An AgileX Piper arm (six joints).
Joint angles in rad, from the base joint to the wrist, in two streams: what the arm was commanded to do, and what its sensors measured. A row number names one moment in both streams.
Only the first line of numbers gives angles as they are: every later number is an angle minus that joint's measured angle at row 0.
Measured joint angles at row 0:
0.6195, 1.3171, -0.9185, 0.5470, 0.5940, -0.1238
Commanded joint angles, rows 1 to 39:
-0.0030, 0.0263, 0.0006, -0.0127, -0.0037, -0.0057
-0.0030, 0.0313, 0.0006, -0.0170, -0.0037, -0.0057
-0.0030, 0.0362, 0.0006, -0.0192, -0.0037, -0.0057
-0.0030, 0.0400, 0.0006, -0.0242, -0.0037, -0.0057
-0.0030, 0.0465, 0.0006, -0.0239, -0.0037, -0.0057
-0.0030, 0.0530, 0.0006, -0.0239, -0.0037, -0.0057
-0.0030, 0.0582, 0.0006, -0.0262, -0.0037, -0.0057
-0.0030, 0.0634, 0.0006, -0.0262, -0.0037, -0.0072
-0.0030, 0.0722, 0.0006, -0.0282, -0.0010, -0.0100
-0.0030, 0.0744, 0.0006, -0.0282, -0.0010, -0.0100
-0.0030, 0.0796, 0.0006, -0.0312, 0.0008, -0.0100
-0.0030, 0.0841, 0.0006, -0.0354, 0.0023, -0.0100
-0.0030, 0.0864, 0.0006, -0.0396, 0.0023, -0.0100
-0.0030, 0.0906, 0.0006, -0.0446, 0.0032, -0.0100
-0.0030, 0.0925, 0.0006, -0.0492, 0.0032, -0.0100
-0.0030, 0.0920, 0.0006, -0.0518, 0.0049, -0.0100
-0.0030, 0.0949, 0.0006, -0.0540, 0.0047, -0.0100
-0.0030, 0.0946, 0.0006, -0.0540, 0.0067, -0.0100
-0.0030, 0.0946, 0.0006, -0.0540, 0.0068, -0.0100
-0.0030, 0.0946, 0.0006, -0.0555, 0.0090, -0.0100
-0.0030, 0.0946, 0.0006, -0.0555, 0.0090, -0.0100
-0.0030, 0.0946, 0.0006, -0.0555, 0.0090, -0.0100
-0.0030, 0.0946, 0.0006, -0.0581, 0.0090, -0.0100
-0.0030, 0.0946, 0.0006, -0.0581, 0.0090, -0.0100
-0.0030, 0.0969, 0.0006, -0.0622, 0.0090, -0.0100
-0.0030, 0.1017, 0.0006, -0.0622, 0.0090, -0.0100
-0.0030, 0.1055, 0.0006, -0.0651, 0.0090, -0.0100
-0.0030, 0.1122, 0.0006, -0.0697, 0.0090, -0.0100
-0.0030, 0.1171, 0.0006, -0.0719, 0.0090, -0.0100
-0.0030, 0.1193, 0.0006, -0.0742, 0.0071, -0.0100
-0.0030, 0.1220, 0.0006, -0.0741, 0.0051, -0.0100
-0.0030, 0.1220, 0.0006, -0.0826, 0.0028, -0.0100
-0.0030, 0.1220, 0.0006, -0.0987, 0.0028, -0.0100
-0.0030, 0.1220, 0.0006, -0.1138, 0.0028, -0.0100
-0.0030, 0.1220, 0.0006, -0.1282, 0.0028, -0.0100
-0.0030, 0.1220, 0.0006, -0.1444, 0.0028, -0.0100
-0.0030, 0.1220, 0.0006, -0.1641, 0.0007, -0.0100
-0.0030, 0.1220, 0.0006, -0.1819, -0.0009, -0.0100
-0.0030, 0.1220, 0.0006, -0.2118, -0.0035, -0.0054
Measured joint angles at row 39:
0.0000, 0.1225, 0.0000, -0.1303, 0.0127, 0.0000
